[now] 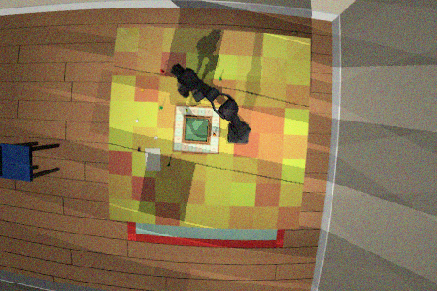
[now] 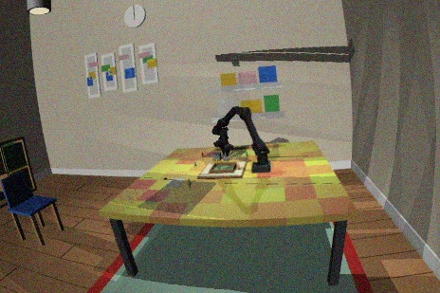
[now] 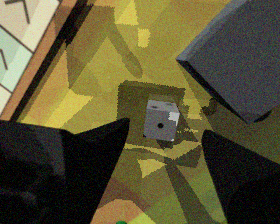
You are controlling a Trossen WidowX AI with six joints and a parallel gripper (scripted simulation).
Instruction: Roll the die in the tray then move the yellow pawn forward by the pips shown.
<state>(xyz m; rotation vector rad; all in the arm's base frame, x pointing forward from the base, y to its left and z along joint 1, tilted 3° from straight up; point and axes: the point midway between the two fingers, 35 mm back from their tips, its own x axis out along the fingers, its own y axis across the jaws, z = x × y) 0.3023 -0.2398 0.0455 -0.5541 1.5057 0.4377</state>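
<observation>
Right now the white die is 20 mm below my gripper tip. Also, from my gripper tip: red pawn 220 mm ahead, 100 mm to the right, 10 mm below; grey block 70 mm ahead; yellow pawn 140 mm to the left, 40 mm ahead.
</observation>
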